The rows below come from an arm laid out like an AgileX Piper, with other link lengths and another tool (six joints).
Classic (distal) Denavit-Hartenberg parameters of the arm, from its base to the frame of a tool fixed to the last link. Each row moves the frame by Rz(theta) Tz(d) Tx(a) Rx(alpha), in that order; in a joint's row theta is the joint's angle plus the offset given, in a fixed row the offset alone. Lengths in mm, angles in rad.
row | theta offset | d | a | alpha
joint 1 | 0.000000 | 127.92 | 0.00 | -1.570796
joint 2 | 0.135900 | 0.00 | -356.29 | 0.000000
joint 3 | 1.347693 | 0.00 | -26.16 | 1.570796
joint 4 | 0.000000 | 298.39 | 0.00 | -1.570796
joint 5 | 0.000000 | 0.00 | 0.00 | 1.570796
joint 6 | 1.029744 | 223.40 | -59.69 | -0.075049
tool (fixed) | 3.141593 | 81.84 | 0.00 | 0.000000
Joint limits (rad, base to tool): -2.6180..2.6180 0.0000..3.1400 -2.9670..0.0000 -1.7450..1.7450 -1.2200..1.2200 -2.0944..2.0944
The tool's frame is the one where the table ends.
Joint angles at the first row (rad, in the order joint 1, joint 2, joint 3, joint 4, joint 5, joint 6):
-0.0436 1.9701 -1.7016 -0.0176 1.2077 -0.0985
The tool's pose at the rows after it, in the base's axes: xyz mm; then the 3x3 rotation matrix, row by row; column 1 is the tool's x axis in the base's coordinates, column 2 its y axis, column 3 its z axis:
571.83, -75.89, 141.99; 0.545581, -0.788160, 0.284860; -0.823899, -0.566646, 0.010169; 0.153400, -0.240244, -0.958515
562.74, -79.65, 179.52; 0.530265, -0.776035, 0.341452; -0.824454, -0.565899, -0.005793; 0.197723, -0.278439, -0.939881
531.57, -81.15, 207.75; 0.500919, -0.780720, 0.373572; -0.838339, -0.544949, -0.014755; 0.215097, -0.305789, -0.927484
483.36, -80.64, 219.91; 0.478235, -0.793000, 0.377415; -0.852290, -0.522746, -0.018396; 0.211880, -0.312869, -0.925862
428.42, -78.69, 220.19; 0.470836, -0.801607, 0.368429; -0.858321, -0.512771, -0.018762; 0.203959, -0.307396, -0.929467
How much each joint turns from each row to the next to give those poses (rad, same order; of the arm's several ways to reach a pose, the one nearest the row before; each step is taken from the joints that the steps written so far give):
0.0000 -0.0476 0.0000 -0.0065 0.0013 0.0038
0.0000 -0.0808 0.0227 -0.0143 -0.0019 0.0077
0.0000 -0.1162 0.0837 -0.0064 -0.0010 0.0284
0.0000 -0.1376 0.1336 -0.0019 0.0009 0.0272
0.0000 -0.1460 0.1539 -0.0001 0.0021 0.0114

